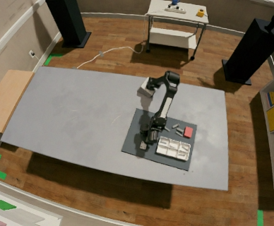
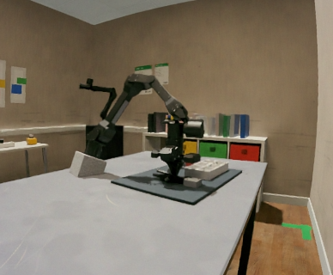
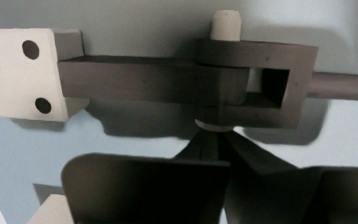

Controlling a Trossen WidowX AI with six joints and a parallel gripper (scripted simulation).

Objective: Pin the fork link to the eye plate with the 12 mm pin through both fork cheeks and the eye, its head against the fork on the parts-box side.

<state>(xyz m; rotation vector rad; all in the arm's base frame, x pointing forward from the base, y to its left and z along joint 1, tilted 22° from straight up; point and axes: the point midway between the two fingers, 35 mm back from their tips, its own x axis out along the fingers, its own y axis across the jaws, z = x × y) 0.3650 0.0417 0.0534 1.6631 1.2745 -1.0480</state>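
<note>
My gripper is now 3 cm to the left of the eye plate, 3 cm above it and 1 cm short of it. Also, from my hand: mat (7 cm to the left, 4 cm below, 1 cm ahead); then headed pin (3 cm to the right, 3 cm below); then fork link (3 cm to the right, 3 cm below, 3 cm behind).
</note>
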